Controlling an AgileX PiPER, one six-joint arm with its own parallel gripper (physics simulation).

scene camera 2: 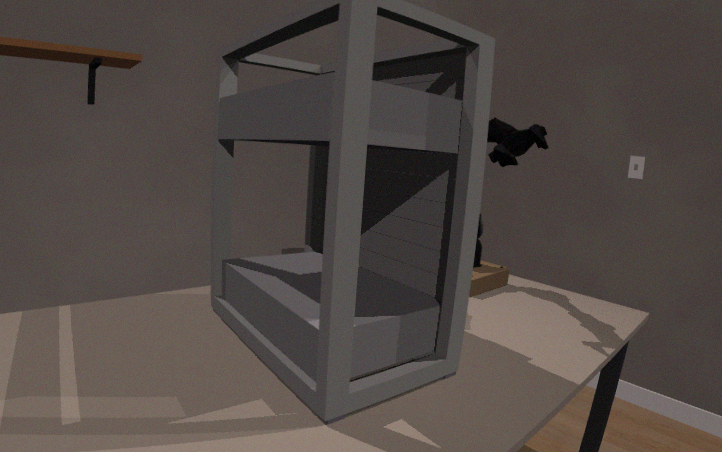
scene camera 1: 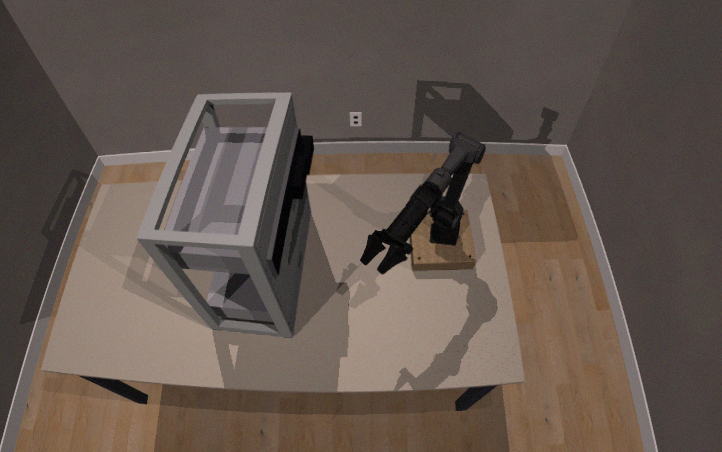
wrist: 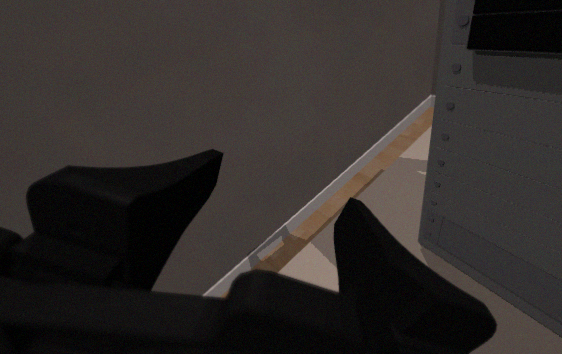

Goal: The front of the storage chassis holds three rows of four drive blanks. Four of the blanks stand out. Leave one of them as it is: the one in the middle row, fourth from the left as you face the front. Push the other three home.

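Note:
The storage chassis stands in a grey rack frame [scene camera 1: 263, 170] [scene camera 2: 346, 213]. Its front faces the arm. Black drive blanks [scene camera 1: 304, 159] [wrist: 515, 32] show edge-on in scene camera 1; the part at the far end stands out more than the near part. In the wrist view, a lower corner of the black front shows at the top right, above grey panels [wrist: 500, 145]. The separate rows and the four outstanding blanks cannot be told apart. My gripper [scene camera 1: 372, 267] [scene camera 2: 527, 154] [wrist: 281, 190] is open and empty, in the air in front of the rack and apart from it.
The rack stands on a pale table [scene camera 1: 383, 346]. The arm stands on a wooden base [scene camera 1: 442, 261] [scene camera 2: 492, 279] on the right of scene camera 1. The wall with an outlet [scene camera 1: 355, 118] rises behind the table. A wooden shelf [scene camera 2: 63, 52] hangs on a wall.

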